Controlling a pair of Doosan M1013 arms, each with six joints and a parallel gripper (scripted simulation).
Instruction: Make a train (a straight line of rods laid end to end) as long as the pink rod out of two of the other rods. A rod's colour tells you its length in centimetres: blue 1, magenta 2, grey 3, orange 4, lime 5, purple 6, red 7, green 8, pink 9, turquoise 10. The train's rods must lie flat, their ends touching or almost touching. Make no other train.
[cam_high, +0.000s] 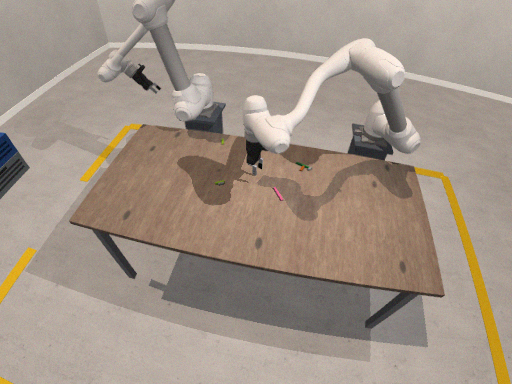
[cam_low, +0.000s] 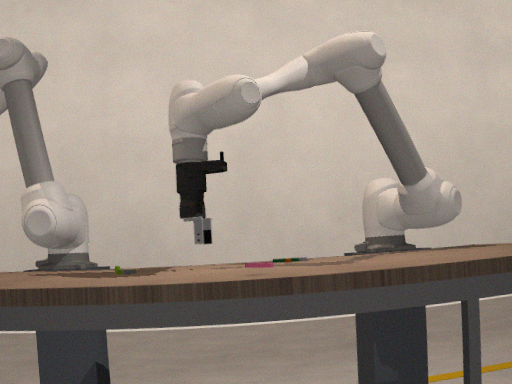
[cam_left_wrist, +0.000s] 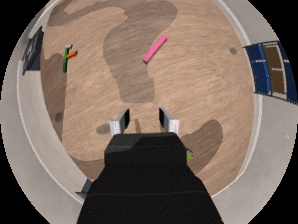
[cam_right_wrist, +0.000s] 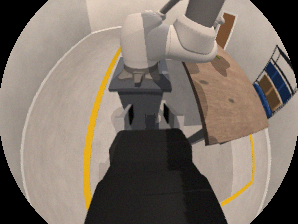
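Note:
The orange rod is 23 cm to the left of my left hand, 14 cm behind it and 7 cm below it. The rest, counted from my left hand: green rod (23 cm to the left, 17 cm behind, 7 cm below); then pink rod (13 cm to the left, 8 cm ahead, 7 cm below).

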